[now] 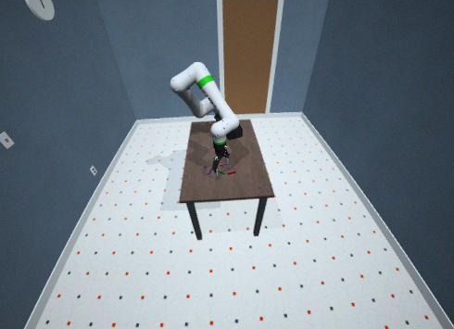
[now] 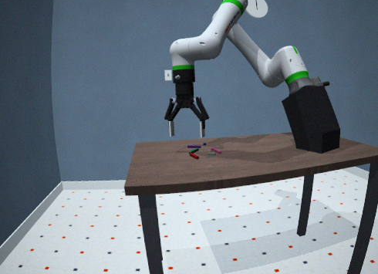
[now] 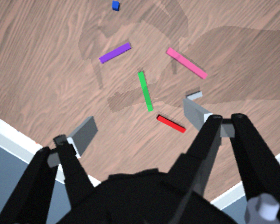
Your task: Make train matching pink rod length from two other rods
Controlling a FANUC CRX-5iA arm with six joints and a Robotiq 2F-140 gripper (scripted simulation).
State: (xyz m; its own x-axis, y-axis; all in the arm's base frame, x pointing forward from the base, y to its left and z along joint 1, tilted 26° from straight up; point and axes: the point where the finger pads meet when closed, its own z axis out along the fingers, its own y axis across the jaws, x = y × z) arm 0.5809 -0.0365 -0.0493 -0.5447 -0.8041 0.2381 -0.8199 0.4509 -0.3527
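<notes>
Right now my hand is 90 mm past the small blue rod, 150 mm to the left of it and 80 mm above it. Round my hand: red rod: 20 mm behind, 80 mm to the left, 80 mm below; then green rod: 30 mm behind, 10 mm to the right, 80 mm below; then purple rod: 40 mm behind, 100 mm to the right, 80 mm below.
</notes>
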